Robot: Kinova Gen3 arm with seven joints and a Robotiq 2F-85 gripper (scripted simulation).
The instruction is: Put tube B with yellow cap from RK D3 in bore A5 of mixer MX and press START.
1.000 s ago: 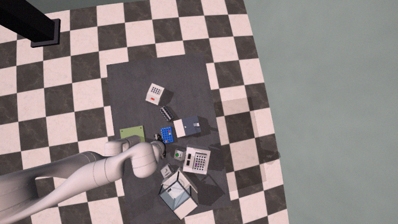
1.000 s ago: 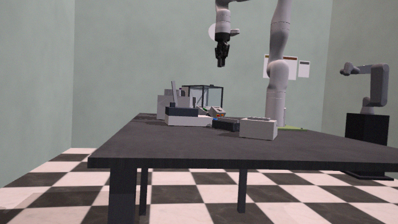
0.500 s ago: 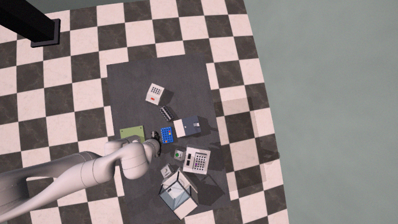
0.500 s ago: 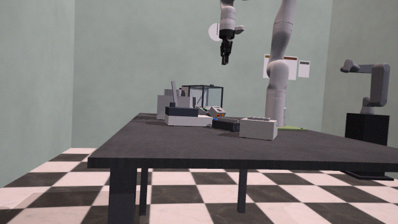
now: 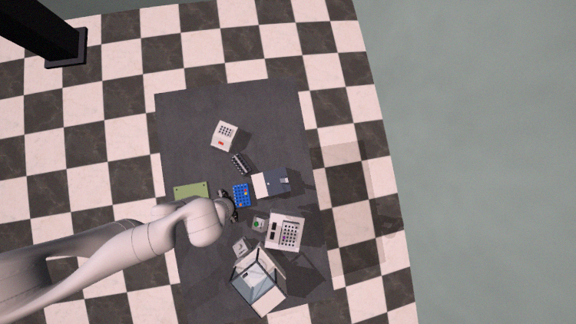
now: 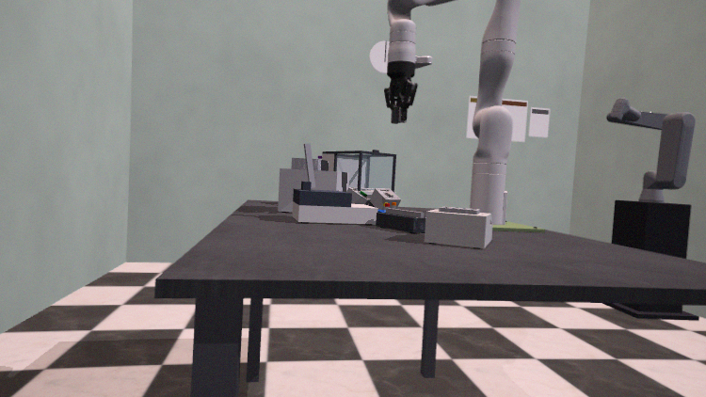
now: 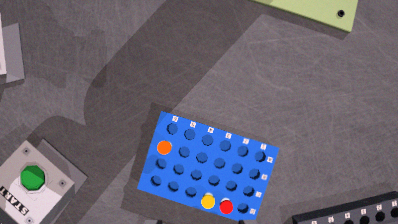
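Now: hand 280 mm above the blue tube rack RK and 10 mm past it. The rest, counted from my hand: purple-capped tube: 220 mm to the right, 200 mm ahead, 140 mm below; then green start key: 220 mm below, 160 mm to the right, 60 mm ahead; then magnet block: 270 mm below, 180 mm to the left, 10 mm ahead.
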